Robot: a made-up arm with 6 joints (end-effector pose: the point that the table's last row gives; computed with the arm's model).
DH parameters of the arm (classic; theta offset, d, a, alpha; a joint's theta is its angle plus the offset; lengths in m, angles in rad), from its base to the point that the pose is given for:
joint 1: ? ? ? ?
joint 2: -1.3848 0 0.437 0
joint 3: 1.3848 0 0.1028 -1.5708
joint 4: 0 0.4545 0 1.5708
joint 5: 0 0 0.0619 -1.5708
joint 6: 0 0.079 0 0
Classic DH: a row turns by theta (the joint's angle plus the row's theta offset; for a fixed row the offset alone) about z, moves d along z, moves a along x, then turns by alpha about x.
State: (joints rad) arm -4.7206 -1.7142 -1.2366 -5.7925 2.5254 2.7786
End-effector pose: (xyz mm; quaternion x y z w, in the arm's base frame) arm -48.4 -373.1 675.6 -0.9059 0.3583 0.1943 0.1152
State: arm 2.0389 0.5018 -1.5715 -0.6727 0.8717 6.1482
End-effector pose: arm -351.2 723.2 383.6 0.2720 0.9182 0.2760 0.0820
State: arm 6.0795 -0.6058 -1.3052 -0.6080 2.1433 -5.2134
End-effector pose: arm 235.4 -106.9 808.9 0.6836 -0.6696 0.0124 0.2903
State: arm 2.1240 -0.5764 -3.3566 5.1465 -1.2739 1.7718
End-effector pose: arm 224.0 -524.4 832.6 0.7350 0.0002 -0.3269 0.5941
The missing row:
joint 1: 0 0.2355 0 -1.5708
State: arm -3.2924 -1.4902 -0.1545 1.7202 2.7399 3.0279
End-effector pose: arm 11.9 -89.7 496.2 0.5651 0.4309 0.2554 0.6556
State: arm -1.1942 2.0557 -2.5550 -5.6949 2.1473 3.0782
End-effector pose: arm 265.4 -520.2 -433.5 -0.4083 -0.5109 -0.6404 0.4027
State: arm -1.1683 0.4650 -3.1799 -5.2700 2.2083 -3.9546
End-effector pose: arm 238.5 -342.8 1019.9 -0.2218 0.8999 -0.0160 0.3753
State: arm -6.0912 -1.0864 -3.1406 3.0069 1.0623 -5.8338
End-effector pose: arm -876.8 -165.1 637.2 -0.1118 -0.8699 0.0861 0.4726
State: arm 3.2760 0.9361 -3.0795 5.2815 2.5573 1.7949
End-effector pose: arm -725.4 -17.2 697.4 -0.8614 -0.3301 -0.3427 0.1780
